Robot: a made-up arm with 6 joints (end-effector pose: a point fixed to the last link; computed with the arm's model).
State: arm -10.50 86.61 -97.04 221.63 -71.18 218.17
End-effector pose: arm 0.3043 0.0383 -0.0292 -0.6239 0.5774 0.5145 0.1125
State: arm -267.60 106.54 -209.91 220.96 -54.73 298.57
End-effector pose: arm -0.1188 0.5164 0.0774 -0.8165 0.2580 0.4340 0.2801
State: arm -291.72 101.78 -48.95 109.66 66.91 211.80
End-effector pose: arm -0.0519 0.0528 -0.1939 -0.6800 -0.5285 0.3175 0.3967
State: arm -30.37 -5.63 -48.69 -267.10 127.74 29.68
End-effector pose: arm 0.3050 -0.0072 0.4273 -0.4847 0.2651 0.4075 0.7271
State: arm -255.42 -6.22 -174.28 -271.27 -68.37 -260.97
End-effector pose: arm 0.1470 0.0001 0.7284 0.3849 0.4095 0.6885 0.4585
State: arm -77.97 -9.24 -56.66 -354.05 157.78 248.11
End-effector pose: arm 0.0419 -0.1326 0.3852 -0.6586 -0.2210 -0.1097 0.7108
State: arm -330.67 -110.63 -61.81 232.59 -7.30 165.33
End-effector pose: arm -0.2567 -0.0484 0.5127 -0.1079 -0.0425 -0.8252 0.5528
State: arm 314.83 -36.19 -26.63 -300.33 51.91 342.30
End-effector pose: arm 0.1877 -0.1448 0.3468 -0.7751 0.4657 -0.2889 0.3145
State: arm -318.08 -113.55 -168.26 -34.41 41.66 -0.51
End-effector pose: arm -0.5003 -0.4567 0.0198 0.3446 0.4351 -0.8060 0.2056
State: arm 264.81 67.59 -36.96 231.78 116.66 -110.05
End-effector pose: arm -0.1395 -0.2725 -0.0354 -0.0369 -0.6682 0.5074 0.5429
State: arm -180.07 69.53 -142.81 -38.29 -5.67 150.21
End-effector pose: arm -0.6825 -0.0624 0.2957 -0.6349 -0.4504 0.5333 0.3310
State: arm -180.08 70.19 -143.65 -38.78 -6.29 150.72
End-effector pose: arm -0.6821 -0.0637 0.2941 -0.6308 -0.4501 0.5385 0.3309
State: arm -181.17 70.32 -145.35 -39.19 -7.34 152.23
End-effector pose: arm -0.6808 -0.0526 0.3053 -0.6259 -0.4342 0.5540 0.3359
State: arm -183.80 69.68 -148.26 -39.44 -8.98 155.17
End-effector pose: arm -0.6762 -0.0239 0.3345 -0.6177 -0.3965 0.5835 0.3476
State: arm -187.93 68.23 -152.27 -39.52 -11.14 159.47
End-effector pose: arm -0.6633 0.0205 0.3803 -0.6010 -0.3400 0.6242 0.3655
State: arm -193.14 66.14 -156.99 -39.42 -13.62 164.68
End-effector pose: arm -0.6375 0.0732 0.4363 -0.5714 -0.2744 0.6696 0.3870
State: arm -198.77 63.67 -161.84 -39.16 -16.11 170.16
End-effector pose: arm -0.5987 0.1235 0.4936 -0.5293 -0.2122 0.7125 0.4087
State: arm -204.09 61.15 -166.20 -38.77 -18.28 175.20
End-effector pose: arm -0.5535 0.1630 0.5442 -0.4818 -0.1628 0.7472 0.4279
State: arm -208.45 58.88 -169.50 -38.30 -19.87 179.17
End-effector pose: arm -0.5117 0.1889 0.5828 -0.4391 -0.1294 0.7710 0.4427
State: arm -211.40 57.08 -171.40 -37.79 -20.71 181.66
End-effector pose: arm -0.4814 0.2031 0.6082 -0.4099 -0.1096 0.7843 0.4525
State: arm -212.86 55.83 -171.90 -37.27 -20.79 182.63
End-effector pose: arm -0.4659 0.2096 0.6220 -0.3974 -0.0989 0.7892 0.4577
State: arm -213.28 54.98 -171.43 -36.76 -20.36 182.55
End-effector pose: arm -0.4611 0.2125 0.6282 -0.3972 -0.0931 0.7887 0.4599
